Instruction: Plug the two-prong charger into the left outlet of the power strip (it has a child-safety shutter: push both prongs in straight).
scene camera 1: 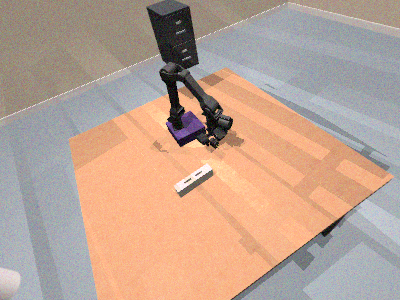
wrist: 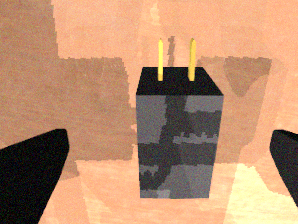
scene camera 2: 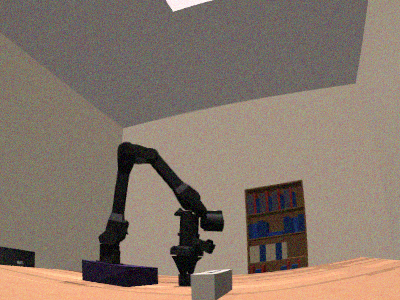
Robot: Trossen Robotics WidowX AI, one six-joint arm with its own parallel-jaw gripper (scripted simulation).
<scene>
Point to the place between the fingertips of the gripper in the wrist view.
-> At 170,139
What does the gripper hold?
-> Nothing.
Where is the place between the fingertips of the gripper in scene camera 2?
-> At 187,277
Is the gripper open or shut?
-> Open.
</scene>
